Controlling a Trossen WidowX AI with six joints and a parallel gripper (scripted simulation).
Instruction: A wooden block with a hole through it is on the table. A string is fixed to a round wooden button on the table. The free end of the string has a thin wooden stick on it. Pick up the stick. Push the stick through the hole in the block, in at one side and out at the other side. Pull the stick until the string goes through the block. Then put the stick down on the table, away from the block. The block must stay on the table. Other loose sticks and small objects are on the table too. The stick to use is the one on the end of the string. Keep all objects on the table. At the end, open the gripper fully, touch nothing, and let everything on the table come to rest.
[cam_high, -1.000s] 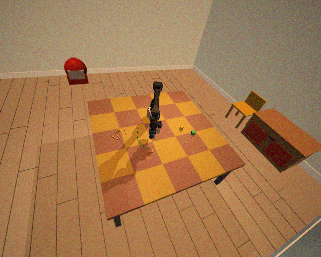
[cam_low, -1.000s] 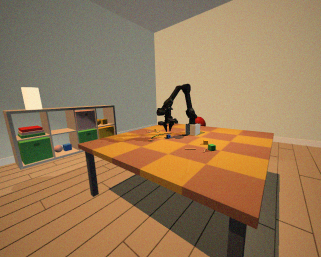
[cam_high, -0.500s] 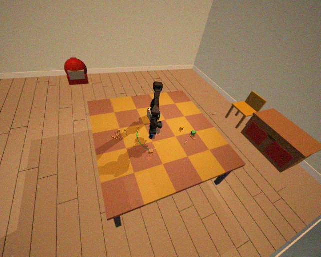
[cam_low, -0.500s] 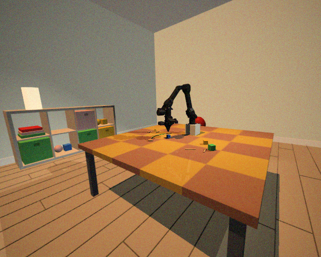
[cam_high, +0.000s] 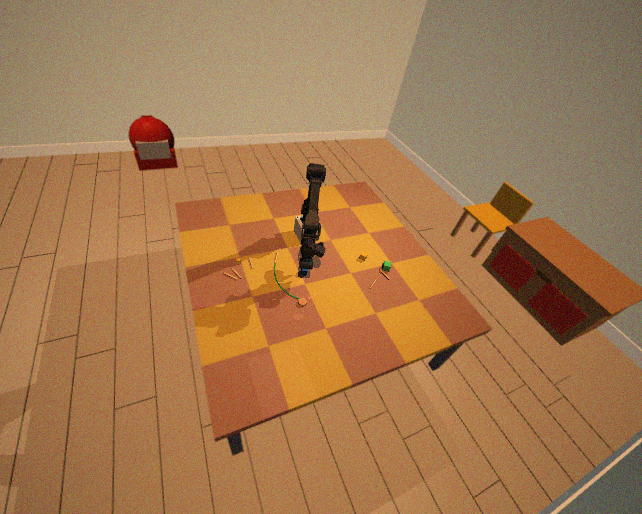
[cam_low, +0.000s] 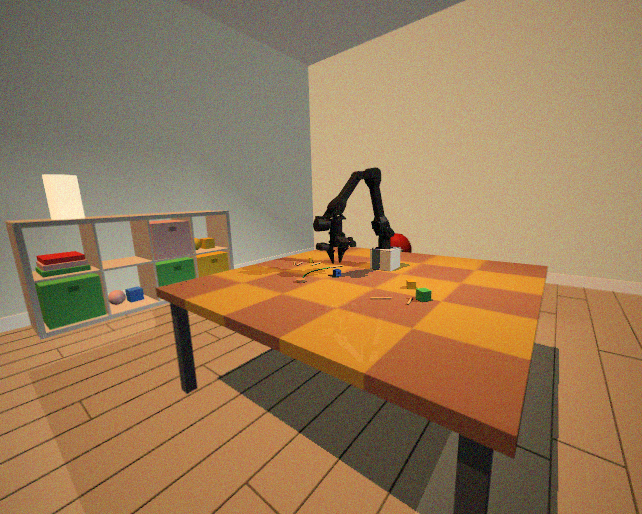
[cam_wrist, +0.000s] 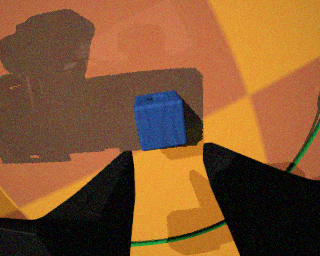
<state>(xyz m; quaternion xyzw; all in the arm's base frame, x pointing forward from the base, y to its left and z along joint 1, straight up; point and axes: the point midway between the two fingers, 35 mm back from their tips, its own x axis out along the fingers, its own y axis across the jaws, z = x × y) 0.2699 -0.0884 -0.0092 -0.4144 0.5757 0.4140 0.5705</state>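
My gripper tip is now 50 mm above the blue cube. The rest, counted from my gripper tip: round wooden button (180 mm ahead, 60 mm to the right, 50 mm below); then thin wooden stick (110 mm behind, 120 mm to the right, 60 mm below); then yellow cube (40 mm behind, 350 mm to the left, 40 mm below).
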